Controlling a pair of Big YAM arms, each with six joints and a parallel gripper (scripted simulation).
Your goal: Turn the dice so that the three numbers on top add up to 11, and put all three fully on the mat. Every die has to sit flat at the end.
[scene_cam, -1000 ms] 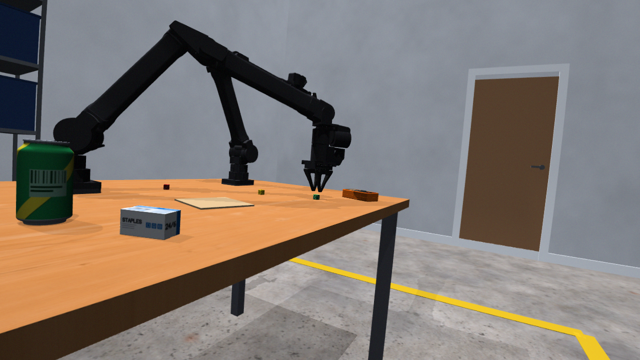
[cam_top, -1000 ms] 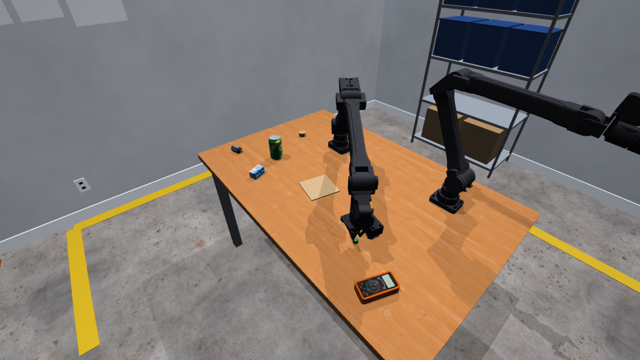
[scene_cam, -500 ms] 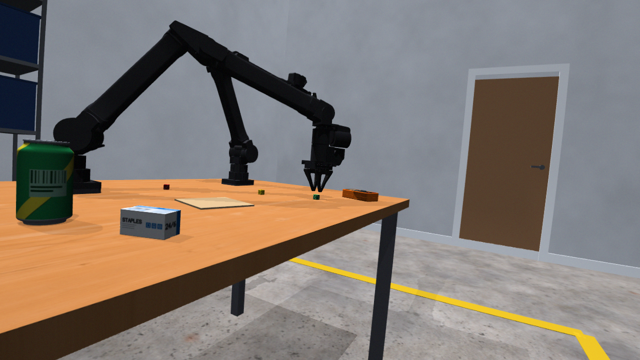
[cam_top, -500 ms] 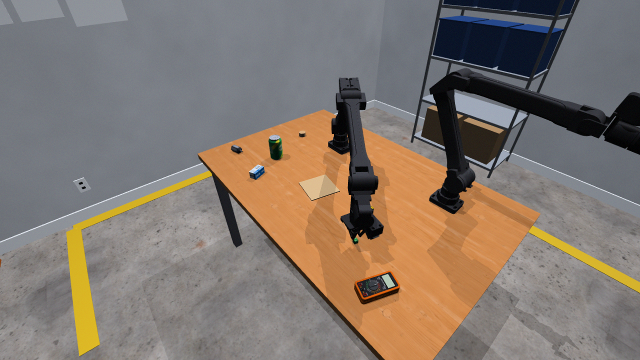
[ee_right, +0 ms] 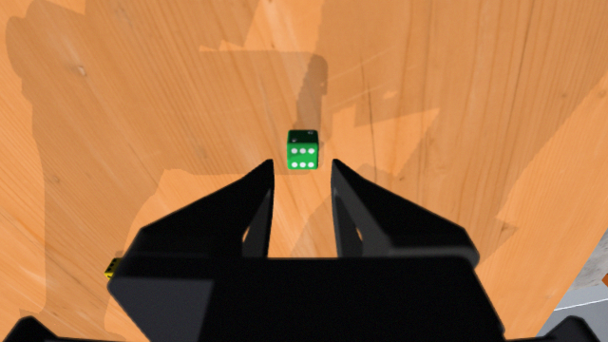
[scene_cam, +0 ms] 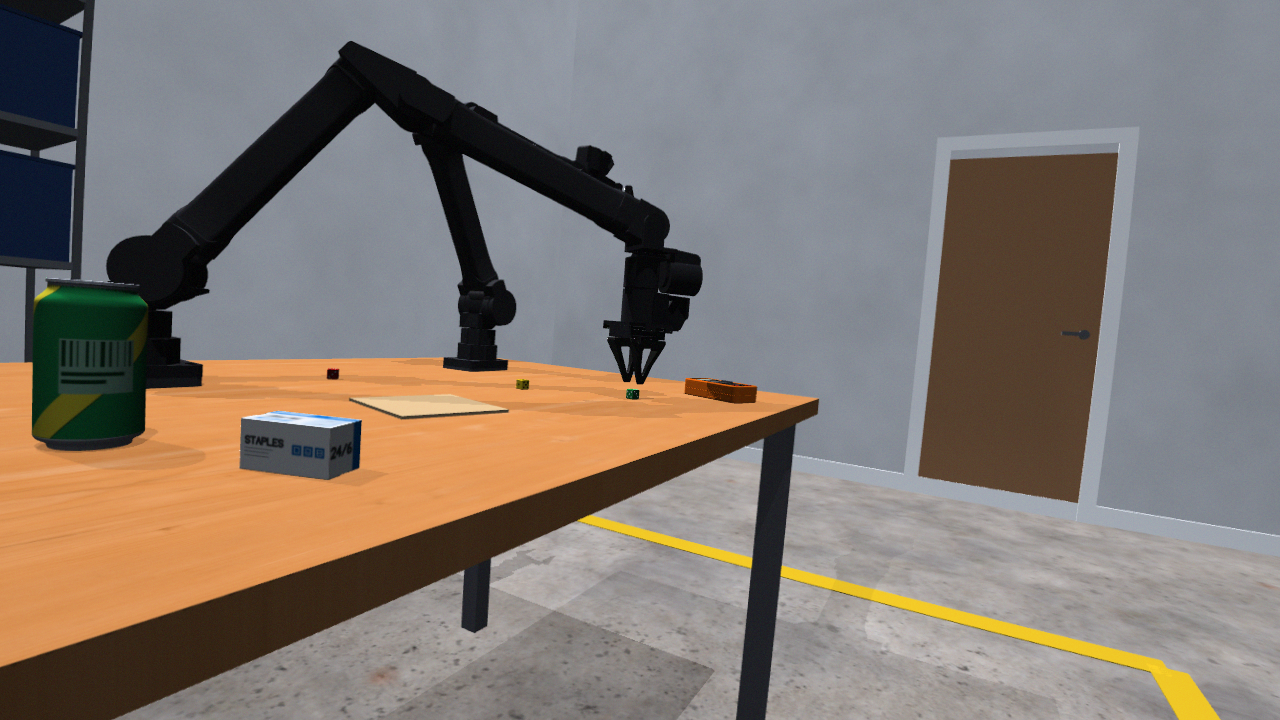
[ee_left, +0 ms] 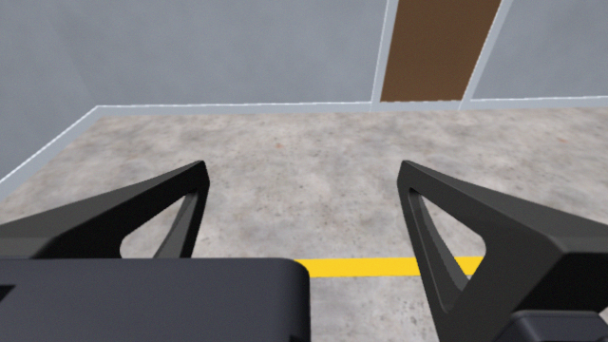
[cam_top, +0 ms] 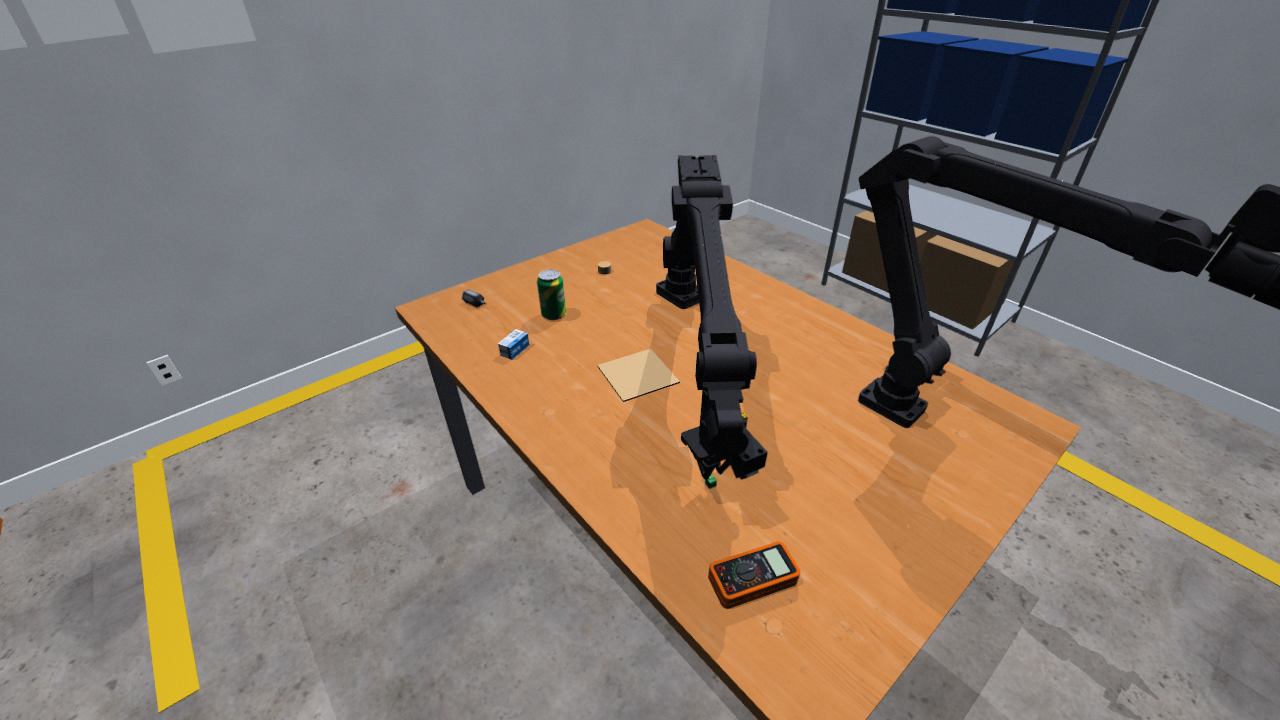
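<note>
Now: right hand 30 mm above the green die. The rest, counted from my right hand: yellow die: 170 mm behind, 70 mm to the right, 30 mm below; tan mat: 330 mm to the right, 120 mm behind, 30 mm below; red die: 400 mm behind, 250 mm to the right, 30 mm below.
</note>
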